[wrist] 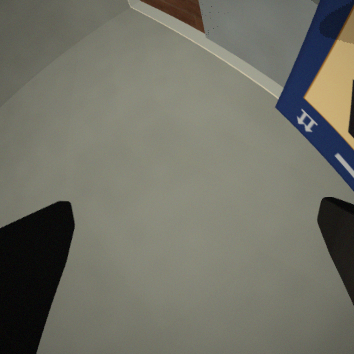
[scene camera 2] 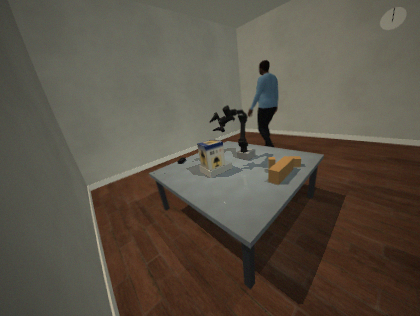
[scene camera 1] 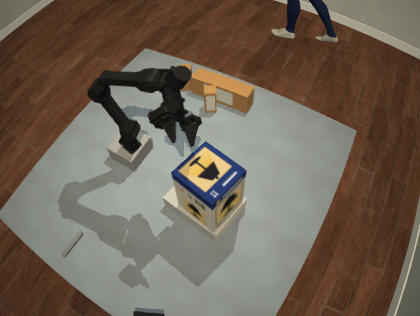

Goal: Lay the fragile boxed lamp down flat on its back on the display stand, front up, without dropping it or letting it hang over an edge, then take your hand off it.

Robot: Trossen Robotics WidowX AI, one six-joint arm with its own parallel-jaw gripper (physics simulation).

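Frame: origin at the arm's base, x ahead, y left, z up, level; centimetres.
Seen in the pictures: gripper, fingertip midpoint: (wrist: 200, 213) (scene camera 2: 210, 126) (scene camera 1: 183, 144); arm's base, origin of the base link: (scene camera 2: 244, 151) (scene camera 1: 132, 145).
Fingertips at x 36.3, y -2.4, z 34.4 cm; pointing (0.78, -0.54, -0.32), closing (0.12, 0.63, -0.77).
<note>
Offsets run from my fingertips to a thing's top centre. Level surfaces: height alone.
The boxed lamp @[dx +5.9, dy +3.7, dz -13.2 cm] (scene camera 1: 206, 172) (scene camera 2: 212, 157) (wrist: 302, 75) rests on the pale display stand (scene camera 1: 171, 201) (scene camera 2: 216, 171). Its upper face has a blue border, a yellow panel and a large black lamp picture; the side faces are pale with smaller lamp pictures. Stand surface shows beside the box at the left in scene camera 1, and no overhang is visible; the far edges are hidden. My gripper (scene camera 1: 183, 144) (scene camera 2: 214, 126) (wrist: 200, 213) is open and empty, raised above the height of the box and off to its arm-base side. The fingers look apart from the box, whose corner shows at the upper right of the wrist view.
Orange blocks @[dx -28.8, dy +53.2, dz -31.1 cm] (scene camera 1: 222, 90) (scene camera 2: 282, 170) stand near one table edge. A thin grey bar @[dx -26.5, dy -46.8, dz -40.9 cm] (scene camera 1: 73, 244) lies on the table @[dz -42.1 cm] (scene camera 1: 300, 150) (scene camera 2: 235, 200). A dark object @[dx +18.8, dy -46.4, dz -38.6 cm] (scene camera 1: 148, 312) (scene camera 2: 181, 160) is near another edge. A person (scene camera 1: 325, 20) (scene camera 2: 267, 92) is beyond the table.
</note>
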